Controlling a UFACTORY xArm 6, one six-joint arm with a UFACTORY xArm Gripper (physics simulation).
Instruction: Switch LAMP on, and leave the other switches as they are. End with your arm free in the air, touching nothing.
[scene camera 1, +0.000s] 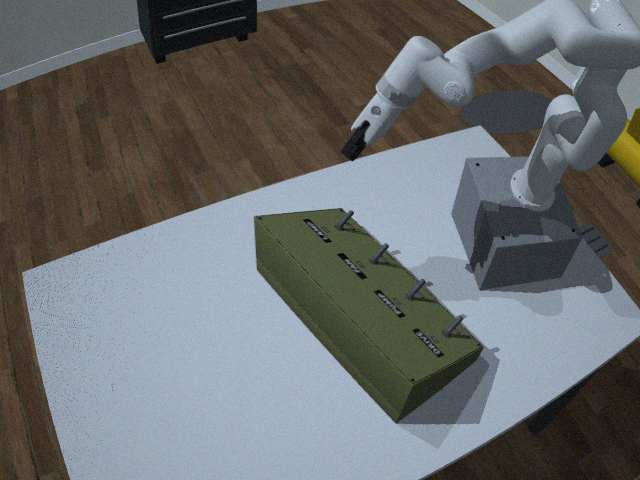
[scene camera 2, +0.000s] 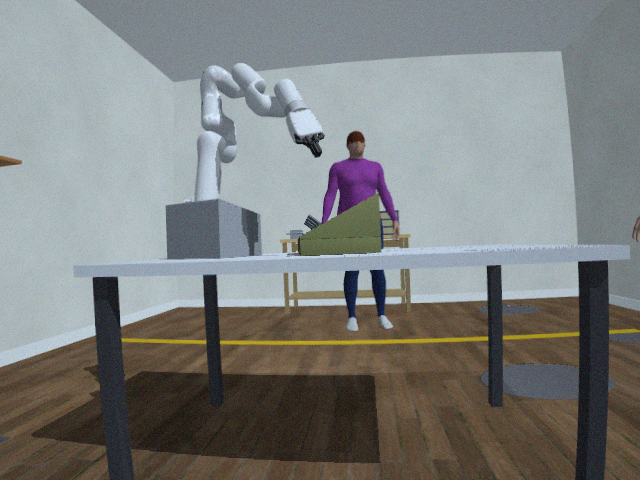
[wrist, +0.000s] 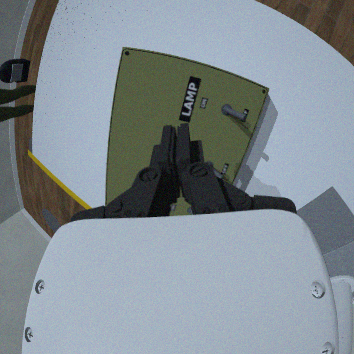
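Seen in the pictures: gripper, fingertip midpoint: (scene camera 1: 348, 155) (scene camera 2: 318, 155) (wrist: 178, 142); arm's base at its link origin: (scene camera 1: 532, 190) (scene camera 2: 205, 209) (wrist: 333, 288).
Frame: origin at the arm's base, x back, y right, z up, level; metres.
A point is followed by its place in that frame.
Note:
The green sloped switch box (scene camera 1: 320, 268) @[y 0.094, x -0.569, z -0.019 m] (scene camera 2: 351, 227) @[y 0.277, x -0.530, z -0.105 m] (wrist: 145, 100) @[y 0.186, x -0.562, z -0.026 m] sits on the table. Its LAMP lever (scene camera 1: 344, 220) @[y 0.211, x -0.422, z -0.072 m] (wrist: 234, 112) @[y 0.216, x -0.417, z -0.067 m] leans to the OFF side, away from the LAMP label (scene camera 1: 316, 230) @[y 0.209, x -0.500, z -0.058 m] (wrist: 190, 99) @[y 0.209, x -0.496, z -0.060 m]. The FAN lever (scene camera 1: 379, 254) @[y 0.090, x -0.414, z -0.072 m], PUMP lever (scene camera 1: 415, 289) @[y -0.027, x -0.406, z -0.071 m] and DRIVE lever (scene camera 1: 453, 326) @[y -0.147, x -0.397, z -0.071 m] lean the same way in scene camera 1. My gripper (scene camera 1: 352, 152) @[y 0.200, x -0.441, z 0.141 m] (scene camera 2: 316, 153) @[y 0.200, x -0.441, z 0.141 m] (wrist: 178, 142) @[y 0.200, x -0.441, z 0.141 m] is shut and empty, high above the box and touching nothing. In the wrist view its fingers hide part of the box below the LAMP label.
The white table (scene camera 1: 155, 335) @[y 0.230, x -0.916, z -0.187 m] (scene camera 2: 465, 254) @[y 0.540, x -0.777, z -0.192 m] carries the box and the grey robot base block (scene camera 1: 532, 268) @[y -0.124, x -0.078, z -0.125 m] (scene camera 2: 193, 232) @[y 0.114, x 0.013, z -0.093 m]. A person in purple (scene camera 2: 356, 180) stands behind the table, near a wooden workbench (scene camera 2: 346, 295). A dark drawer cabinet (scene camera 1: 201, 25) stands on the floor.

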